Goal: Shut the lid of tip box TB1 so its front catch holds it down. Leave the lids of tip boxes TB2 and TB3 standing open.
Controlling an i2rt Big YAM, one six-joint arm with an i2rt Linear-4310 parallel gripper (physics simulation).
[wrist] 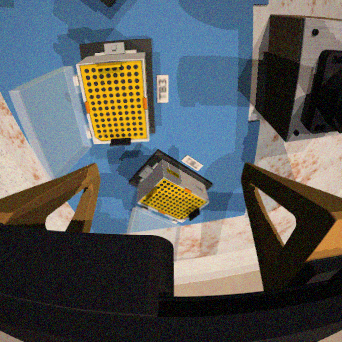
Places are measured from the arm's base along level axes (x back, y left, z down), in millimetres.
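Where they show: gripper, fingertip midpoint: [170,170]; arm's base, origin of the base link: [334,91].
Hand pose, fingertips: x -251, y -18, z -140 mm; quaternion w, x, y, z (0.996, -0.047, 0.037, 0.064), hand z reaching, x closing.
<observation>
Things, the pixels of their centre, and the offset from my fingertips. "spot": a spot on its surface instead. Level surfaces: height alone.
- small grey tip box, body centre: [173,203] dx -9, dy +230, dz +163 mm
- Tip box TB3, body centre: [114,106] dx -64, dy +14, dz +163 mm
- blue mat, its level: dz +227 mm
- speckled stone-like surface, its level: dz +230 mm
- something, surface spot: [108,2] spot: dx -50, dy -115, dz +219 mm
My gripper [170,170] is open and empty, its fingers wide apart at left and right. Between and below the fingertips in the view is a small grey tip box [172,192] with a yellow perforated rack, turned at an angle on a dark base. Its label [192,162] is too blurred to read, so I cannot confirm it is TB1. Its clear lid [154,223] stands open on the lower-left side. Tip box TB3 [115,102] is at upper left, with its pale see-through lid [50,120] open to the left. TB2 cannot be made out.
A grey and brown block-shaped device [287,70] with a black part stands at upper right. A blue mat [210,135] lies under the boxes, on a speckled stone-like surface [305,185]. A dark corner of something [108,2] shows at the top edge.
</observation>
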